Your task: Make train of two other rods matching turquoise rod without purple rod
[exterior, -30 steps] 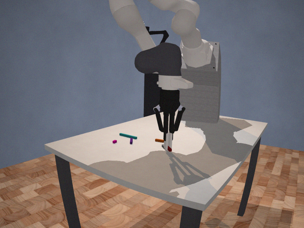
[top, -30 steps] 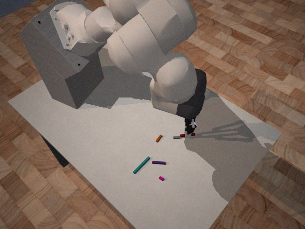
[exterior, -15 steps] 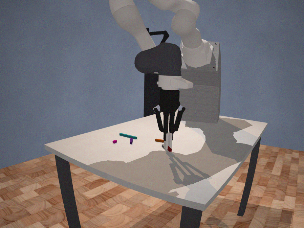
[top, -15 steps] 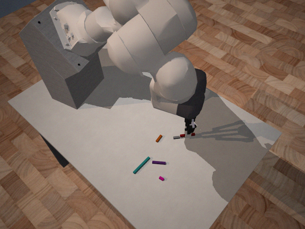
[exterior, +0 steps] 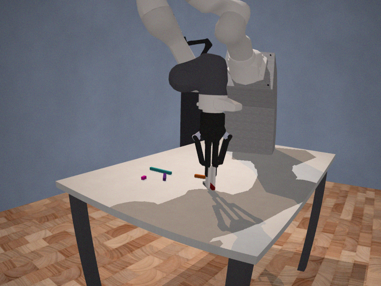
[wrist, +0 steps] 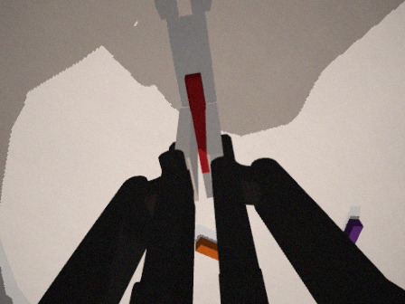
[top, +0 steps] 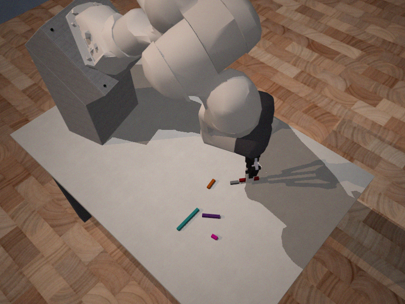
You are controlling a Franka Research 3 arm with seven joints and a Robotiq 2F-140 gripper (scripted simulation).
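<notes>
Right now the red rod is 30 mm below my hand. The rest, counted from my hand: purple rod 20 mm ahead, 190 mm to the right, 40 mm below; grey rod 30 mm behind, 40 mm to the right, 40 mm below; orange rod 80 mm behind, 110 mm to the right, 40 mm below.
</notes>
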